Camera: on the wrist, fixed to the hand. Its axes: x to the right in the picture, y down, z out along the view.
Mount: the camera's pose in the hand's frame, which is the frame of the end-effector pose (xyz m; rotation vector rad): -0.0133 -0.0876 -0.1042 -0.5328 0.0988 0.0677
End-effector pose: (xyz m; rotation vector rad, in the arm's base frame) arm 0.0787 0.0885 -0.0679 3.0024 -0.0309 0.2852
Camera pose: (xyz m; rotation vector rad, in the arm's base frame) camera 0.0491 0.1887 0.0204 2.4592 -0.1705 0.3649
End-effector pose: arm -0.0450 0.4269 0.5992 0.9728 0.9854 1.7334
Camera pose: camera -0.1080 0.4181 0.4781 0.5833 0.5042 1.9738
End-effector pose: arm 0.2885 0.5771 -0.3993 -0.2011 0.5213 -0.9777
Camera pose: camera 0.1653 0.5468 -0.4503 -0.6096 0.8696 -0.7692
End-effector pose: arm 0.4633 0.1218 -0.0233 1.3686 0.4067 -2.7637
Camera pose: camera 0.5400 0.2308 -0.0540 1.3395 0.9909 -2.2906
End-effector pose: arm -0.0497 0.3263 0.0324 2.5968 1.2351 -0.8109
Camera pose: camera -0.0805 0.4113 0.1351 2.2432 1.1809 -0.2861
